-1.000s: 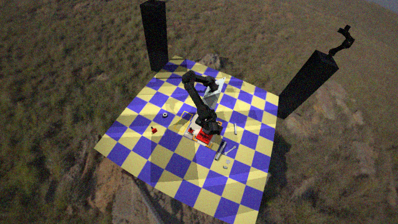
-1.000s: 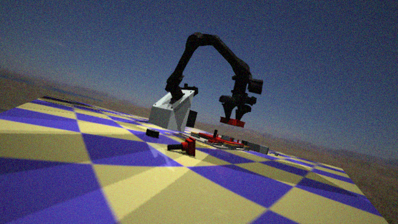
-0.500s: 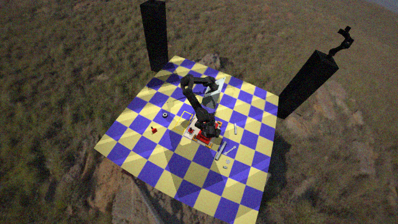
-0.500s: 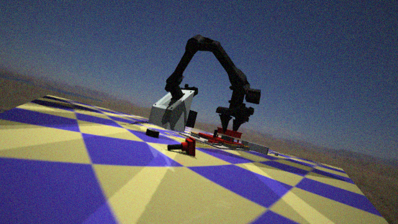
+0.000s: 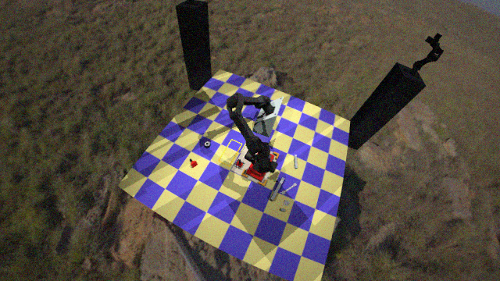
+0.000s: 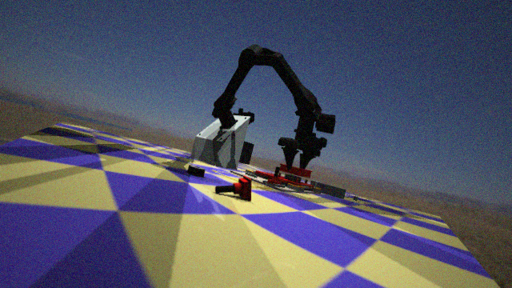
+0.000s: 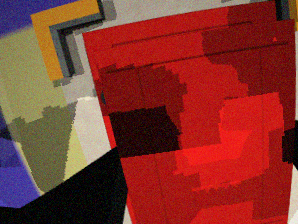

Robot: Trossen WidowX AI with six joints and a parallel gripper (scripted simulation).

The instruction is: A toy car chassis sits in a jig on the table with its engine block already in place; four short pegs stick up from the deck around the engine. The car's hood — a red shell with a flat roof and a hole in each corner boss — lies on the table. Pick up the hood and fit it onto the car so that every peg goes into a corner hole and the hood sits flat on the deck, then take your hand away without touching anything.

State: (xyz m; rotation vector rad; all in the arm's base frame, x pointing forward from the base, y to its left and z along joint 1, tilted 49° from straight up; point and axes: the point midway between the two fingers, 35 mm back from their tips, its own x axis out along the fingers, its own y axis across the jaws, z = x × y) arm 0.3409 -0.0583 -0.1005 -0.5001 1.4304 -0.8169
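Right now the red hood is right at my gripper tip.
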